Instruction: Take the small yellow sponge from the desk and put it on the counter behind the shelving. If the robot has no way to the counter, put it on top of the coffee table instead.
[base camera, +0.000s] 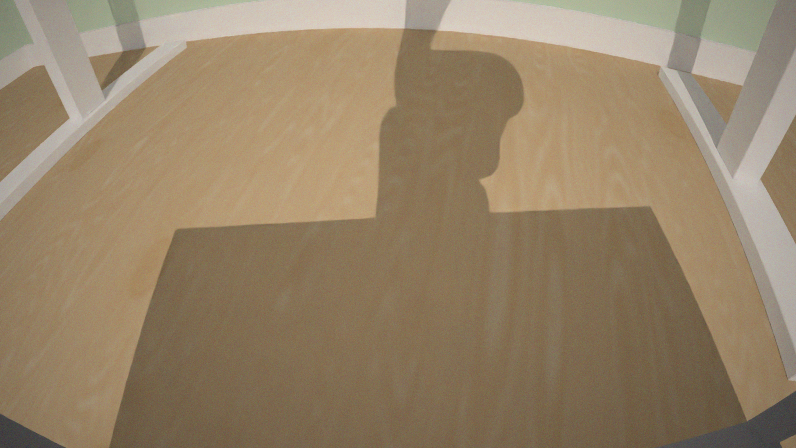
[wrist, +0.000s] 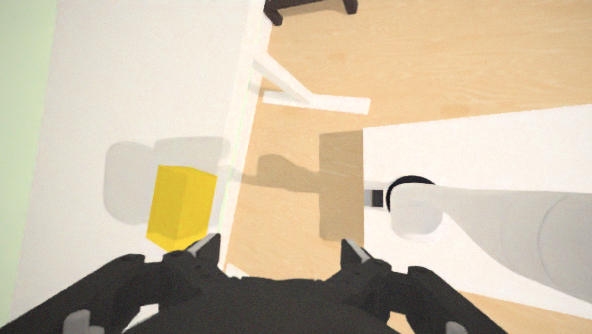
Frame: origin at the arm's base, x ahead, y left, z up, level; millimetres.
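Where they show: gripper, fingertip midpoint: (wrist: 281, 249).
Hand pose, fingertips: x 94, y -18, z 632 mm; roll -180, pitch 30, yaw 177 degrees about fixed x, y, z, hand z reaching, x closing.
After its pixels a point has its place.
The yellow sponge (wrist: 181, 206) {x 257, y -34, z 599 mm} stands on the white desk top (wrist: 145, 65) {x 441, y -276, z 554 mm} in the wrist view, left of centre, near the desk's edge. My gripper (wrist: 281, 249) {x 94, y -18, z 632 mm} is open with nothing between its fingers. In the wrist view the sponge lies beyond and to the left of the left fingertip, which slightly overlaps its lower corner in the picture. The sponge does not show in the base camera view. The counter, the shelving and the coffee table cannot be made out in either view.
White desk legs with floor bars stand at the left (base camera: 75, 125) and right (base camera: 740, 183) in the base camera view, with the wall's white skirting (base camera: 311, 15) {x 1126, y 186, z -358 mm} behind. A dark piece of furniture (wrist: 315, 4) {x 452, y -1022, z -258 mm} shows at the top of the wrist view. My white base (wrist: 480, 150) {x -169, y -151, z -14 mm} is at the right.
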